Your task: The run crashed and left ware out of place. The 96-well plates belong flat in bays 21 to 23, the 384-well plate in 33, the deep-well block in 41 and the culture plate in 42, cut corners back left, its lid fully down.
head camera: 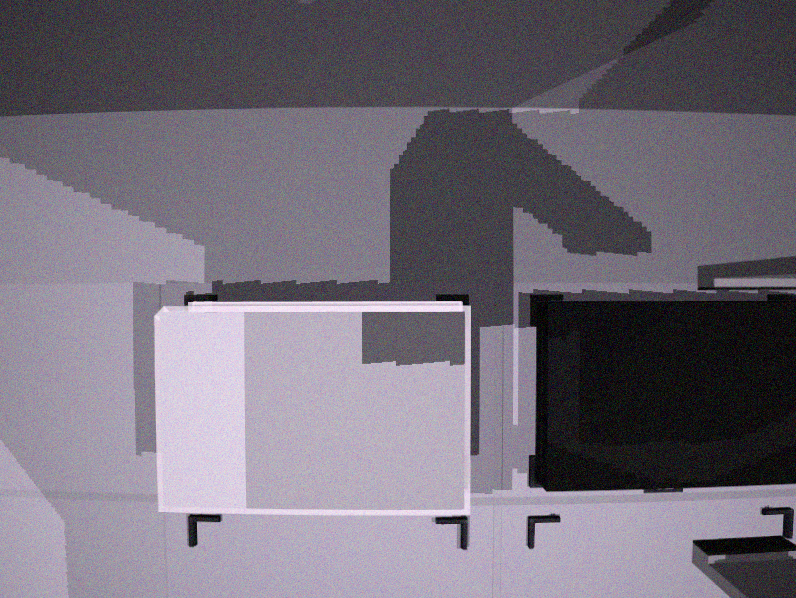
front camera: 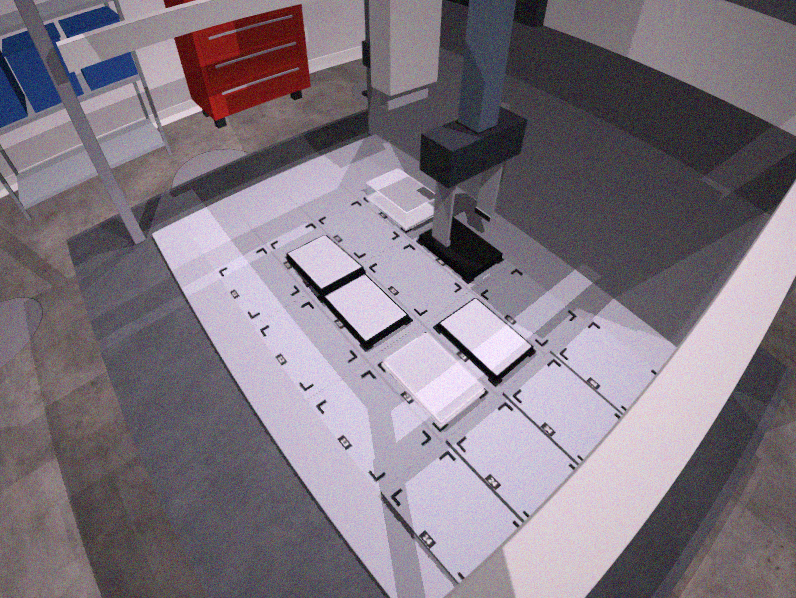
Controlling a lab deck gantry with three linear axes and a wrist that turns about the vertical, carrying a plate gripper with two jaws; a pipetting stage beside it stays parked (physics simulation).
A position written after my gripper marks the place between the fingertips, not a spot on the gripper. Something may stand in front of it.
Note:
I see my gripper (head camera: 741, 415), a pale deep-well block (head camera: 295, 408) and a pale 96-well plate (front camera: 436, 382).
The pale deep-well block also shows in the front camera view (front camera: 408, 203). My gripper is seen too in the front camera view (front camera: 462, 227). The head camera view misses the pale 96-well plate: it is out of frame.

